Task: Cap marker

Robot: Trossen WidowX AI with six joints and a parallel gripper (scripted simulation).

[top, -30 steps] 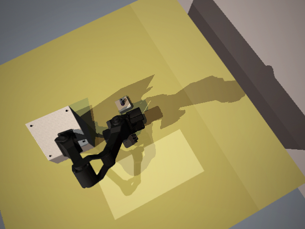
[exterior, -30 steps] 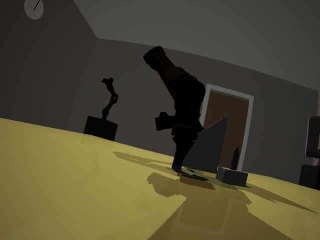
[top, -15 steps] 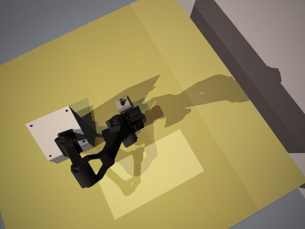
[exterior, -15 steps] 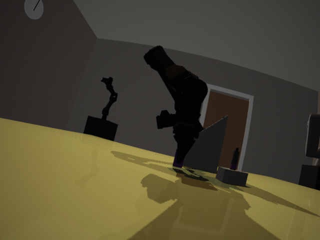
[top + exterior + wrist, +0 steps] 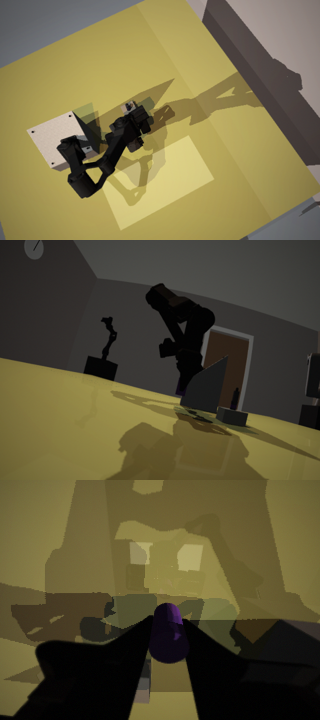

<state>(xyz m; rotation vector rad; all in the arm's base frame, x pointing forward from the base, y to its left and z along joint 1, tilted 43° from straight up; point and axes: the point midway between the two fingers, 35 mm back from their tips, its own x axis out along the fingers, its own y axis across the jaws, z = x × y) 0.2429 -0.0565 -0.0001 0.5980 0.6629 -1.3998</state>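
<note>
My gripper tip is now 15 cm to the right of the dark marker, 3 cm short of it and 2 cm below it. The rest, counted from my gripper tip: purple cap: 1 cm above; then grey holder block: 15 cm to the left, 4 cm below, 3 cm ahead.
</note>
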